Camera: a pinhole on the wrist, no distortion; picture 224 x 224 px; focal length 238.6 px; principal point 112.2 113.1 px. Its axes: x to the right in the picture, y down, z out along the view. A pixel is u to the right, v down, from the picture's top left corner.
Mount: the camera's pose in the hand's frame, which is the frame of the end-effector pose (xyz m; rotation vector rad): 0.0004 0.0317 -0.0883 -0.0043 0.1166 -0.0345
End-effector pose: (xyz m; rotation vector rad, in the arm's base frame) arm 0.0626 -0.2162 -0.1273 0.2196 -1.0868 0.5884
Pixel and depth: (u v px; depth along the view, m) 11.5 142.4 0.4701
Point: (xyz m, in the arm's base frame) -0.3449 -0.3624 -0.0760
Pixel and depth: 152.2 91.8 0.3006
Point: -0.0683 -0.2755 0.0411
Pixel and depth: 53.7 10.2 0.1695
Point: 0.0111 -0.2950 -0.1042
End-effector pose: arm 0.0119 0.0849 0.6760 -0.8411 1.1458 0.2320
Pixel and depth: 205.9 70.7 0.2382
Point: 0.1678 0.1417 0.5992
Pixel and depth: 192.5 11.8 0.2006
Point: 0.1538 0.0973 0.6412
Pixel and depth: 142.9 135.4 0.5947
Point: 0.3750 0.4479 0.5828
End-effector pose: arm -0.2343 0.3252 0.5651 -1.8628 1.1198 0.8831
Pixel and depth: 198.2 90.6 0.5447
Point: -0.1877 0.6120 0.1561
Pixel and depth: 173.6 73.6 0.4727
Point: -0.1859 0.5963 0.2621
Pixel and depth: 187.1 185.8 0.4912
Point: -0.3794 0.5210 0.1609
